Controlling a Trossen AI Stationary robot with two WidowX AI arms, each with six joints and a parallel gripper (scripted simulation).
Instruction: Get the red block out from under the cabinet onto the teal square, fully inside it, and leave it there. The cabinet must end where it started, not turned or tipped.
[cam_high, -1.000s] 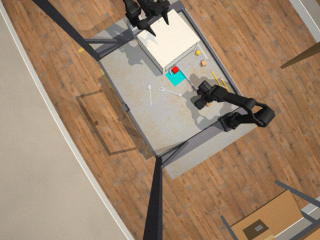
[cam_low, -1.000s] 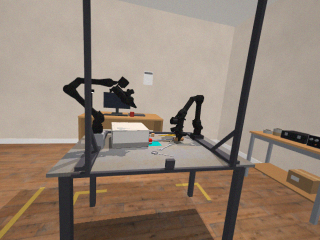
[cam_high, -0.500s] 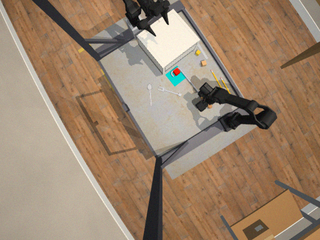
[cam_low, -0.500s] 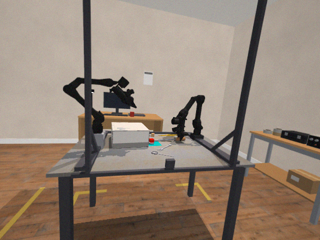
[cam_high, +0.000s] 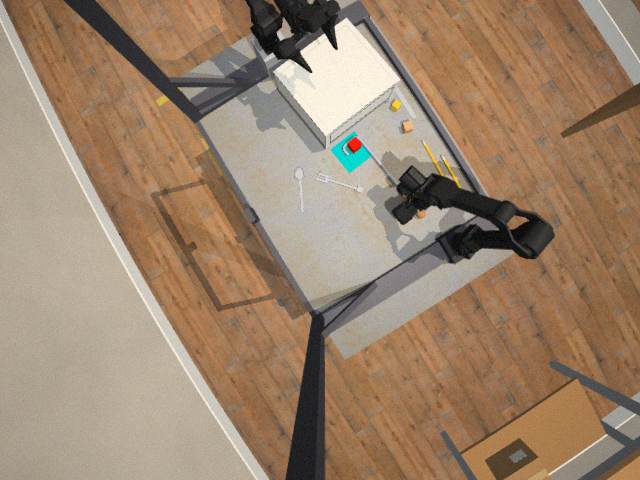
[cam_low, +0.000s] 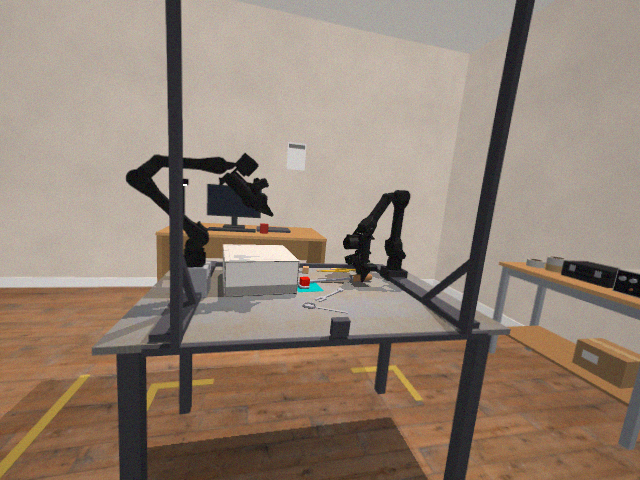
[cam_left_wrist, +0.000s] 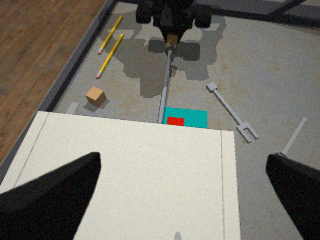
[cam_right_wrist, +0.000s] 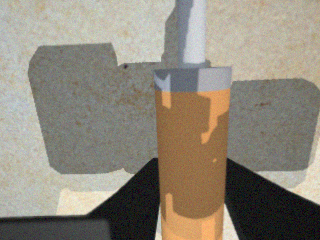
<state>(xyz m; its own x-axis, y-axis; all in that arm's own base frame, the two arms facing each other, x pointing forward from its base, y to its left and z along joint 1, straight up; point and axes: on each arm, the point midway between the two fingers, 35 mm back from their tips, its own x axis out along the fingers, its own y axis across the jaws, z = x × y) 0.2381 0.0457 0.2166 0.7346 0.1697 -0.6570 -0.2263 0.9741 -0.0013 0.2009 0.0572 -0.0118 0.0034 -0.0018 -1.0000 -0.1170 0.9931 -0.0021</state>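
The red block lies 290 mm to the left of my right hand and 20 mm below it. The rest, counted from my right hand: teal square: 280 mm to the left, 40 mm below, 20 mm behind; fork: 230 mm to the left, 130 mm behind, 30 mm below; wooden cube: 210 mm to the left, 180 mm ahead, 20 mm below.
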